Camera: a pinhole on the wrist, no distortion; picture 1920 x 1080 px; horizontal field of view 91.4 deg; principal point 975.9 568.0 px. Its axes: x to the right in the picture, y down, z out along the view. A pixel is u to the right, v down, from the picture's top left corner.
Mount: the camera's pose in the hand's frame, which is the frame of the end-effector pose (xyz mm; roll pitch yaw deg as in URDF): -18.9 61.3 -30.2 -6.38 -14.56 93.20
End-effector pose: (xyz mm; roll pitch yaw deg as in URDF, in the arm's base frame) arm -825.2 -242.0 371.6 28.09 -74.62 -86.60
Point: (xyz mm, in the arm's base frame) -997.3 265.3 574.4
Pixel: 1349.9 319.9
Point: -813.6 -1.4 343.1
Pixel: 1558.5 790.2
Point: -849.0 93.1 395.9
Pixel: 1525.6 597.4
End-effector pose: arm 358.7 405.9 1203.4 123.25 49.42 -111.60
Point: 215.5 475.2 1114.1
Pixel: 1056.8 84.0
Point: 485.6 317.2 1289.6
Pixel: behind the camera
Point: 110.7 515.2 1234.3
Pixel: 1657.5 488.6
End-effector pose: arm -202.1 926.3 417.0 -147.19 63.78 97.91
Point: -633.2 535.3 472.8
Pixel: 710.3 769.3
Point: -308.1 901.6 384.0
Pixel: 217.2 211.7
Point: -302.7 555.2 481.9
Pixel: 1152.0 968.0
